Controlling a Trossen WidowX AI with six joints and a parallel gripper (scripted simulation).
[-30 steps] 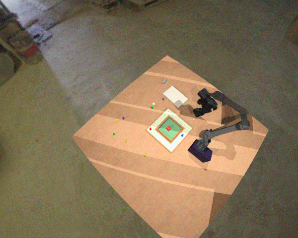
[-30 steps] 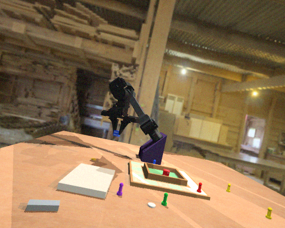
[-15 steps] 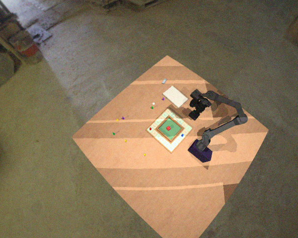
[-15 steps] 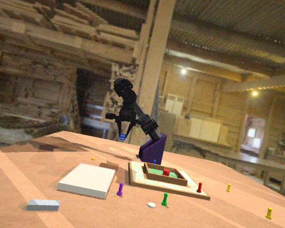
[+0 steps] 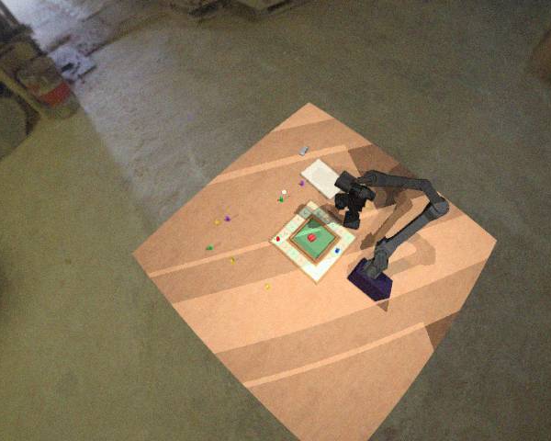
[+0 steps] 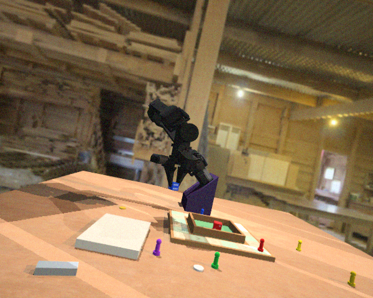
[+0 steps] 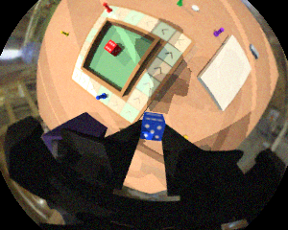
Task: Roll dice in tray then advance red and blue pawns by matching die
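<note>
The red pawn is 150 mm ahead of my gripper tip, 270 mm to the left of it and 80 mm below it. From my gripper tip the other things lie so: green tray (50 mm ahead, 150 mm to the left, 100 mm below); then white flat block (230 mm ahead, 110 mm to the right, 100 mm below); then blue pawn (70 mm behind, 120 mm to the left, 80 mm below).
</note>
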